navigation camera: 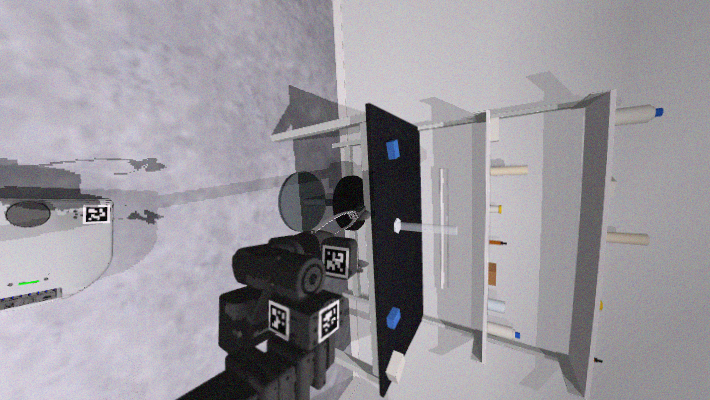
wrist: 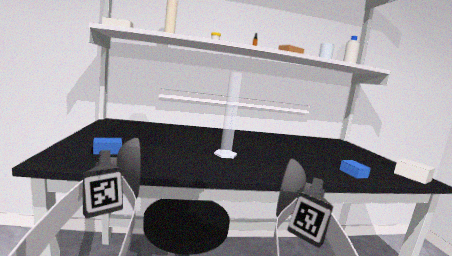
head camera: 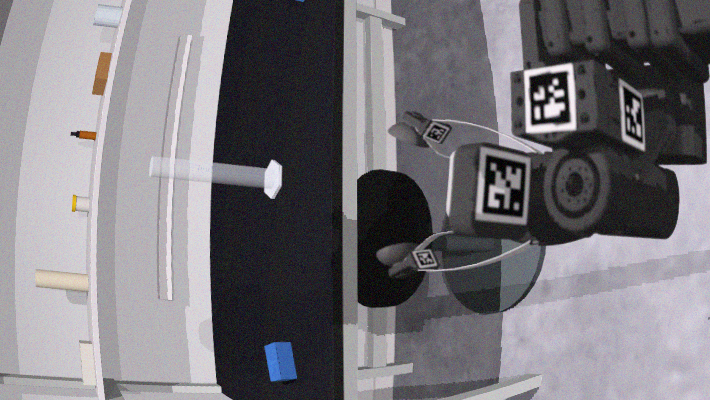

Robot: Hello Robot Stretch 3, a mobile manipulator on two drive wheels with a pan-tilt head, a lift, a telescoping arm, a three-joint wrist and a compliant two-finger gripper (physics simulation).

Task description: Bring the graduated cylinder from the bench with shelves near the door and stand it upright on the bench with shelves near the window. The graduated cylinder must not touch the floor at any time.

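Frame: origin at the robot's base, x back, y left, z down, level; millimetres.
Seen in the pictures: gripper, fingertip midpoint: (navigation camera: pixel 365 237) (wrist: pixel 212 168) (head camera: pixel 392 193); robot's base, link origin: (navigation camera: pixel 30 212).
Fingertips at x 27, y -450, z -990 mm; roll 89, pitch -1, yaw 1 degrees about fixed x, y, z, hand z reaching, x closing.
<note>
Pixels of each thing's top centre, then the offset from my fingertips to it. Level surfaces: height alone.
- clear graduated cylinder, top centre: (head camera: pixel 151 166) (wrist: pixel 236 72) (navigation camera: pixel 456 230) dy -756, dx +56, dz -93 mm
- bench with shelves, surface height: dz +228 mm
- stool with a black seat, top centre: (head camera: pixel 372 239) (wrist: pixel 187 215) (navigation camera: pixel 355 203) dy -745, dx -68, dz +507 mm
- white block, top centre: (wrist: pixel 416 164) (navigation camera: pixel 400 368) dy -719, dx +853, dz +170 mm
- shelf, surface height: dz -210 mm
The clear graduated cylinder (head camera: pixel 240 175) (navigation camera: pixel 430 229) (wrist: pixel 230 115) stands upright on its white hexagonal foot on the black top of a bench with shelves (head camera: pixel 280 280) (navigation camera: pixel 395 195) (wrist: pixel 175 150). The frames do not show whether this bench is near the door or the window. My gripper (head camera: pixel 397 195) (navigation camera: pixel 363 239) (wrist: pixel 212 168) is open and empty, in front of the bench's front edge. Its fingers point toward the bench, apart from the cylinder. In the wrist view the cylinder's foot appears between the two fingers, farther away.
A stool with a black seat (head camera: pixel 382 210) (wrist: pixel 186 225) stands at the bench front, close to the gripper in the head view. Blue blocks (navigation camera: pixel 393 149) (wrist: pixel 355 168) and a white block (navigation camera: pixel 395 366) (wrist: pixel 414 171) lie on the bench. A shelf (wrist: pixel 225 48) above holds bottles and boxes.
</note>
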